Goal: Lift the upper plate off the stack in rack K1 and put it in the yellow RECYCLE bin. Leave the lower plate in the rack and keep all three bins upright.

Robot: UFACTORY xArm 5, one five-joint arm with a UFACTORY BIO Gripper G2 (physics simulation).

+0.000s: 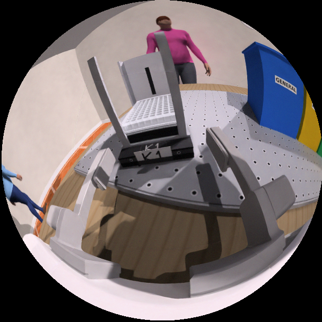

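Note:
Rack K1 stands upright on the perforated deck, with tall grey posts and a black base labelled K1. The upper plate, white with a grid of wells, lies level between the posts. A dark band shows under it; I cannot make out the lower plate clearly. My gripper is partly open and empty, its two fingers spread wide on the near side of the rack, not touching it. The yellow bin is partly cut off at the right edge, upright; its label is not readable.
The blue GENERAL bin stands upright left of the yellow one, and a sliver of the green bin shows at the edge. The deck has a raised near edge above a wooden surface. A person in pink stands behind; another is at left.

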